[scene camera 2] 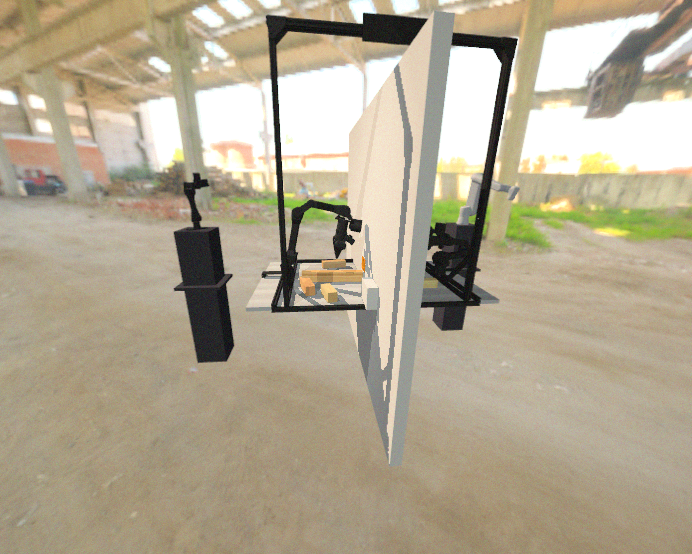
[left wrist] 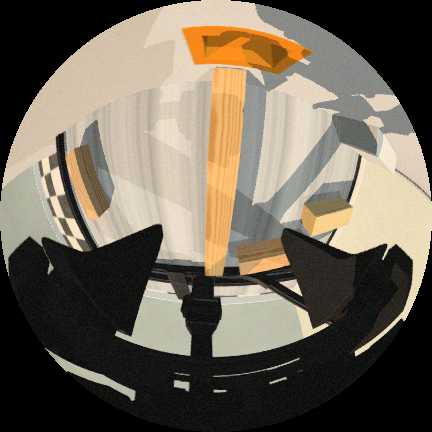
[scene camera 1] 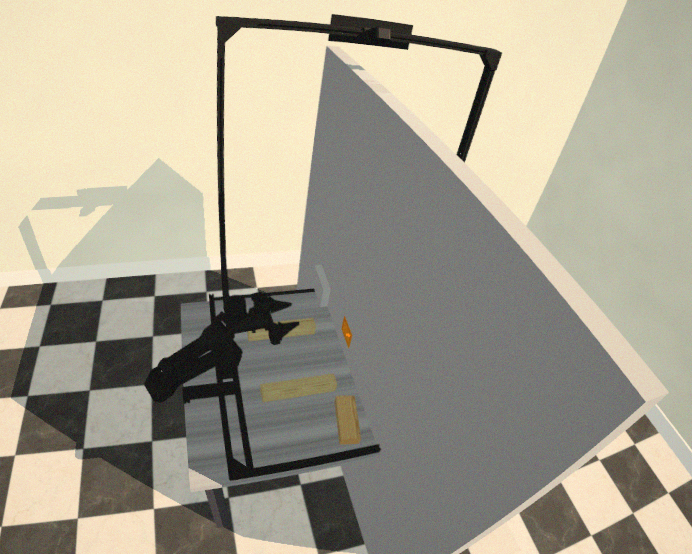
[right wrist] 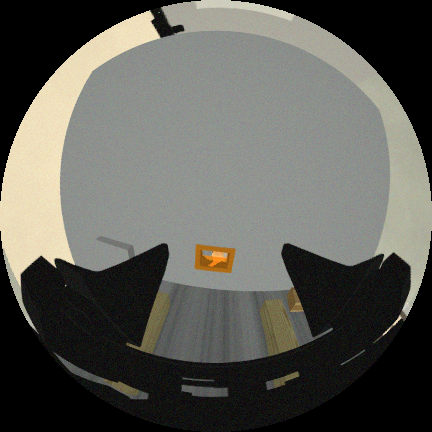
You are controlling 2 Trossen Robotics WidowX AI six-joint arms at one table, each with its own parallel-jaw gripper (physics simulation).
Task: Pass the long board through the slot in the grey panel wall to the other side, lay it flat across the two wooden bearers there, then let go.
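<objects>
There's a grey panel wall (right wrist: 223, 138), (scene camera 1: 359, 273), and those are the same spot on it.
</objects>
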